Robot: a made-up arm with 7 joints. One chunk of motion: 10 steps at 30 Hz.
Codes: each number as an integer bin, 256 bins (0 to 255) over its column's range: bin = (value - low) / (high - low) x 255, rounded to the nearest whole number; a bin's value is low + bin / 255 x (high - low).
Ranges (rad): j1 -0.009..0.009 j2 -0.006..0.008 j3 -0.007..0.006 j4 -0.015..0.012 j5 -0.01..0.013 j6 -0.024..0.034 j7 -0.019..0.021
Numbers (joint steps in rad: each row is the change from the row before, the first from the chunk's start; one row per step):
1: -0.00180 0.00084 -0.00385 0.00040 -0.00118 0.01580 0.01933
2: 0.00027 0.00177 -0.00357 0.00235 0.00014 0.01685 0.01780
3: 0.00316 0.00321 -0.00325 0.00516 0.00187 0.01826 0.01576
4: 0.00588 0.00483 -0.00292 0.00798 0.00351 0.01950 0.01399
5: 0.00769 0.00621 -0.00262 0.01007 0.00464 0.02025 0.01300
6: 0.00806 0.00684 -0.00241 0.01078 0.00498 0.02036 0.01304
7: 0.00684 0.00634 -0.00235 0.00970 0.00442 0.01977 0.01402
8: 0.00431 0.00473 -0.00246 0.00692 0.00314 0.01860 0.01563
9: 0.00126 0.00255 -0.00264 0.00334 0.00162 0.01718 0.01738
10: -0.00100 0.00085 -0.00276 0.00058 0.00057 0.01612 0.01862
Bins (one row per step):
1: 102 125 62 145 98 175 244
2: 131 142 67 164 112 180 235
3: 172 168 74 190 132 186 222
4: 211 197 80 217 150 191 210
5: 236 222 86 237 162 195 204
6: 242 234 90 243 166 195 204
7: 224 225 91 233 160 192 211
8: 189 195 89 207 146 187 221
9: 145 156 86 173 129 181 232
10: 113 125 83 147 117 176 240

